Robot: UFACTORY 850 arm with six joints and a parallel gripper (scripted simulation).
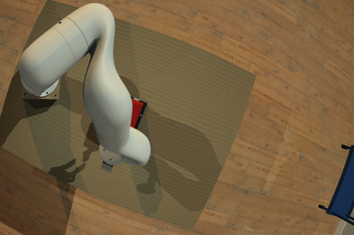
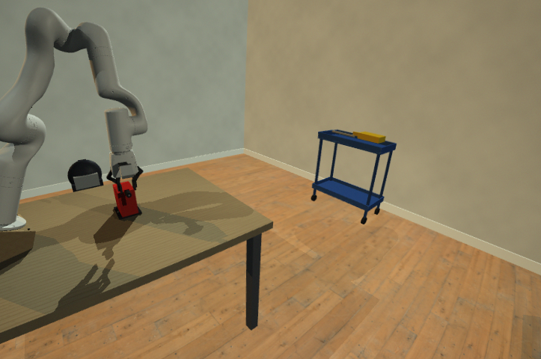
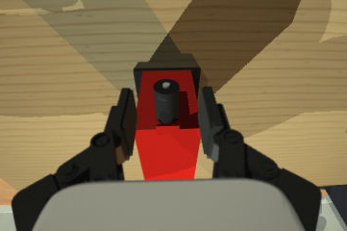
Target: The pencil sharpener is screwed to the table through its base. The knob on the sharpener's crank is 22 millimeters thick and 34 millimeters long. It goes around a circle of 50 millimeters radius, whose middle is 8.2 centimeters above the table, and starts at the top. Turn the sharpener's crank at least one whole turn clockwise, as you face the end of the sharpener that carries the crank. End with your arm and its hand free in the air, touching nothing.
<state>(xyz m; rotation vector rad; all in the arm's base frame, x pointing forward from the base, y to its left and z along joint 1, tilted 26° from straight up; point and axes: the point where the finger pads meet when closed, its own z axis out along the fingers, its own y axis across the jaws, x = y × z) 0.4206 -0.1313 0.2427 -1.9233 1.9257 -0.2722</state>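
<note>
Now: the black crank knob 4 cm below my hand and 2 cm to the left of it.
</note>
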